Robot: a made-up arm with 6 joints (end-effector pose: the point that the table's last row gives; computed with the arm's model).
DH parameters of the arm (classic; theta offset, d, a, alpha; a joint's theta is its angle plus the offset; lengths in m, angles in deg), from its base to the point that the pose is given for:
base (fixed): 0 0.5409 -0.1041 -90
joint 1: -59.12 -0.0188 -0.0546 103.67
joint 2: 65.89 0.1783 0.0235 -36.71
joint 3: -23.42 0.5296 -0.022 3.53
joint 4: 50.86 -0.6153 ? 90
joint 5: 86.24 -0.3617 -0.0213 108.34
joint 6: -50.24 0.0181 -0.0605 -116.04
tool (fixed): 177.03 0.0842 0 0
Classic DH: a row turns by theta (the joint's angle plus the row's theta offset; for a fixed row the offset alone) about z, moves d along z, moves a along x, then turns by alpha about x.
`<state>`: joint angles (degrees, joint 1 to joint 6).
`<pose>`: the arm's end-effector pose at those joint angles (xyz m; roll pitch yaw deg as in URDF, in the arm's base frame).
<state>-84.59 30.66 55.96 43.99 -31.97 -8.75</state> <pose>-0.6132 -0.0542 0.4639 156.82 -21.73 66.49</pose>
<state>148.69 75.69 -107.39 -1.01 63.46 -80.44</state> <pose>-0.3093 -0.0493 1.0964 50.15 18.48 -94.57</pose>
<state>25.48 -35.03 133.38 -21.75 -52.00 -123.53</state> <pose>-0.1598 -0.5460 1.0004 -43.09 19.05 150.86</pose>
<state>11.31 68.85 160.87 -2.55 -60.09 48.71</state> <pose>-0.5060 0.4833 0.6418 179.39 30.62 101.33</pose>
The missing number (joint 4, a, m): -0.3999
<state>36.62 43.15 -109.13 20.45 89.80 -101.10</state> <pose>-0.4564 0.0912 0.1149 -175.42 28.53 -89.97</pose>
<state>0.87 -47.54 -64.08 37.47 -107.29 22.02</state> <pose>-0.2935 0.0314 0.1063 -26.37 29.21 -136.00</pose>
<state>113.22 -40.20 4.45 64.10 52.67 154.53</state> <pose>-0.1456 -0.5892 0.7723 132.78 -26.62 -110.86</pose>
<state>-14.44 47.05 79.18 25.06 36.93 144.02</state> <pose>-0.3221 0.0370 1.1248 -45.08 -75.55 -115.47</pose>
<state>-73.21 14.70 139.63 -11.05 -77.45 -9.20</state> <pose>-0.6579 0.0611 0.5626 123.63 -11.88 68.12</pose>
